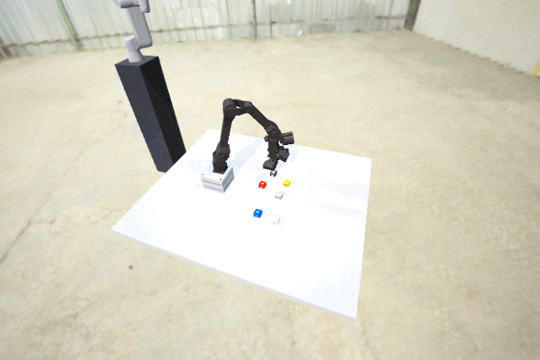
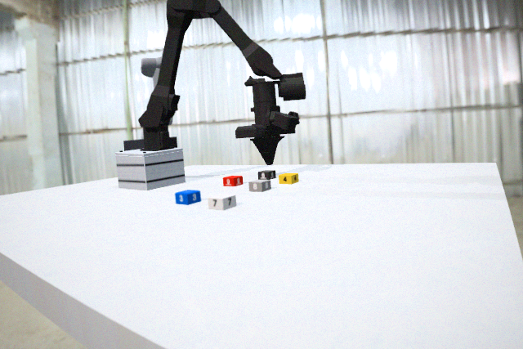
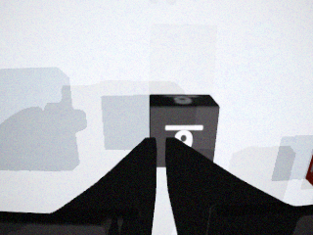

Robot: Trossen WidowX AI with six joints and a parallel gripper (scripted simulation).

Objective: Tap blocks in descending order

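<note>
The black block is 1 cm to the right of my gripper tip and 2 cm below it. The rest, counted from my gripper tip: yellow 4 block (9 cm ahead, 7 cm to the right, 2 cm below); then red block (3 cm behind, 11 cm to the right, 2 cm below); then grey block marked 8 (7 cm ahead, 16 cm to the right, 2 cm below).
</note>
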